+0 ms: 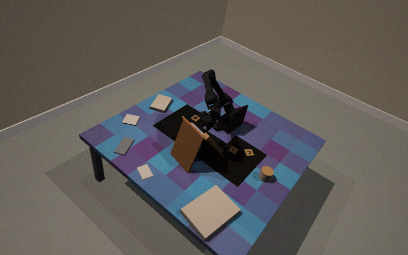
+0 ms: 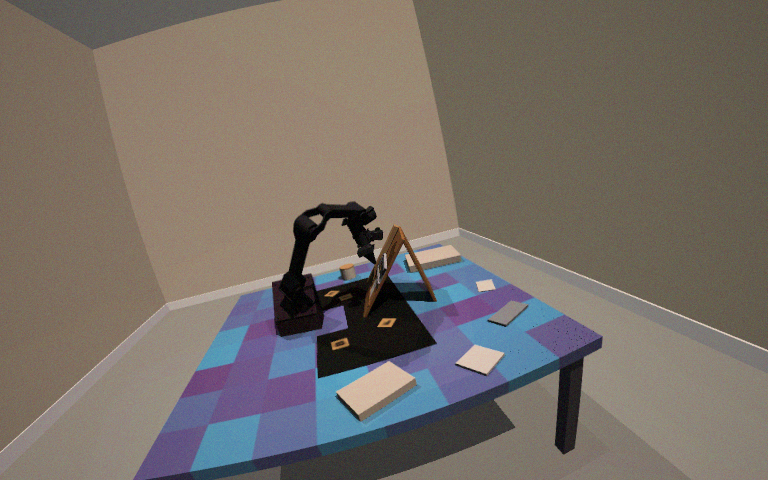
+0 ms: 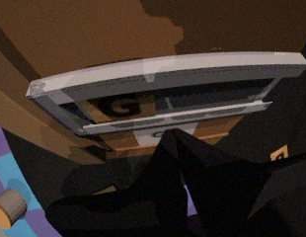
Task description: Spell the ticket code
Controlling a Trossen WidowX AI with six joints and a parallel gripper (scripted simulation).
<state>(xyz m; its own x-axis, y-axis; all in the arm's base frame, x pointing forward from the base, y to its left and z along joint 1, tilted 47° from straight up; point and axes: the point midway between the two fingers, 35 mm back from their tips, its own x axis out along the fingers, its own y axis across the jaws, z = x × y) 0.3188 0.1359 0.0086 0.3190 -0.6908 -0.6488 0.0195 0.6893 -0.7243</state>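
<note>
Now: gripper tip 3 cm to the right of the tan letter tile, 2 cm short of it and 2 cm above it. Round my gripper tip: large cream slab 39 cm to the left, 29 cm ahead, 16 cm below; ticket 9 cm below, 3 cm behind; black mat 18 cm below, 13 cm behind, 5 cm to the right.
</note>
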